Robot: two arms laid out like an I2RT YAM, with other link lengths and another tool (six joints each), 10 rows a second.
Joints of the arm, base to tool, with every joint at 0 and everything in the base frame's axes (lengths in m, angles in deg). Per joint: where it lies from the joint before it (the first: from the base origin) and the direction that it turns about. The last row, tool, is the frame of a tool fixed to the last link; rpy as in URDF.
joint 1: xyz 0.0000 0.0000 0.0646 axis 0 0 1
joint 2: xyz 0.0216 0.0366 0.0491 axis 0 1 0
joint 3: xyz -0.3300 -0.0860 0.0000 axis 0 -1 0
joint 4: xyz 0.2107 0.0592 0.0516 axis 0 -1 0
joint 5: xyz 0.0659 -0.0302 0.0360 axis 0 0 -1
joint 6: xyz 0.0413 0.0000 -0.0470 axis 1 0 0
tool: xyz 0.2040 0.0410 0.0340 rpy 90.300 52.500 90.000
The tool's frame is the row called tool.
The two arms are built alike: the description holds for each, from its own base.
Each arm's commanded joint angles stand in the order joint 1, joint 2, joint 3, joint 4, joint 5, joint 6.
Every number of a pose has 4 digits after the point.
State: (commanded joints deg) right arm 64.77 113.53 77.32 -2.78 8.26 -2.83; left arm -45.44 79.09 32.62 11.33 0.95 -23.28
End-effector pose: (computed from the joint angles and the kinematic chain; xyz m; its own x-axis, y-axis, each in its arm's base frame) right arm 0.2729 0.5476 0.1516 -0.7027 -0.1707 -0.6907 -0.5422 0.7571 0.3645; left arm 0.2990 -0.2657 0.1442 -0.2141 0.5675 -0.7950 0.8019 0.5668 0.1886
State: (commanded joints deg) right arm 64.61 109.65 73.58 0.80 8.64 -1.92; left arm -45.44 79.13 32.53 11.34 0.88 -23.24
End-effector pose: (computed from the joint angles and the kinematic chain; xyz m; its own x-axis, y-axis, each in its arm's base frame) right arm 0.2725 0.5378 0.1780 -0.6904 -0.1131 -0.7145 -0.5371 0.7419 0.4015; left arm 0.2989 -0.2652 0.1434 -0.2149 0.5693 -0.7936 0.8017 0.5669 0.1895
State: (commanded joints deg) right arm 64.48 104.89 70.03 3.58 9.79 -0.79; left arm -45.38 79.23 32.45 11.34 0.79 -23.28
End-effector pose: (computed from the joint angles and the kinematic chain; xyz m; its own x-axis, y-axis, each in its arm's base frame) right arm 0.2731 0.5227 0.2103 -0.6735 -0.0435 -0.7379 -0.5263 0.7292 0.4374; left arm 0.2992 -0.2643 0.1421 -0.2180 0.5706 -0.7917 0.8005 0.5686 0.1893
